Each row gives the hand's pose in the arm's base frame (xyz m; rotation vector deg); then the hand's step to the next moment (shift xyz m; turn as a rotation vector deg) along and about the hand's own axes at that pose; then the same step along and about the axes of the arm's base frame.
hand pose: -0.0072 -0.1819 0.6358 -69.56 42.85 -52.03
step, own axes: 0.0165 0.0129 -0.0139 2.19 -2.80 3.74
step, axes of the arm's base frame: -0.0023 -0.0196 -0.0156 3.76 -0.55 3.49
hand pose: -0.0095 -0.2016 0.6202 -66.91 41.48 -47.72
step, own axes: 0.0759 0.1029 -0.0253 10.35 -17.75 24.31
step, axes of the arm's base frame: 0.0359 -0.0594 -0.1103 22.55 -0.19 22.46
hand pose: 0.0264 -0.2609 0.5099 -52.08 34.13 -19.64
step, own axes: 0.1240 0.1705 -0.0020 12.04 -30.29 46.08
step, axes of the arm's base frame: 0.1017 0.0331 -0.1817 36.88 5.48 42.37
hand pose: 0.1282 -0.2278 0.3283 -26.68 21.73 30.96
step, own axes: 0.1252 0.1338 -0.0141 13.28 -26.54 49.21
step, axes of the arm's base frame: 0.0204 0.1444 -0.1119 36.43 10.44 43.20
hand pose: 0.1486 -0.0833 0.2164 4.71 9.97 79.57
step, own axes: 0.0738 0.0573 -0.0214 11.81 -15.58 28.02
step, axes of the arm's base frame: -0.0466 0.0819 -0.0174 21.92 10.03 24.21
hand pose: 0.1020 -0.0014 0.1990 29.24 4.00 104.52
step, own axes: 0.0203 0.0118 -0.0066 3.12 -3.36 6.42
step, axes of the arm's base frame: -0.0176 0.0164 0.0038 4.74 2.61 5.74
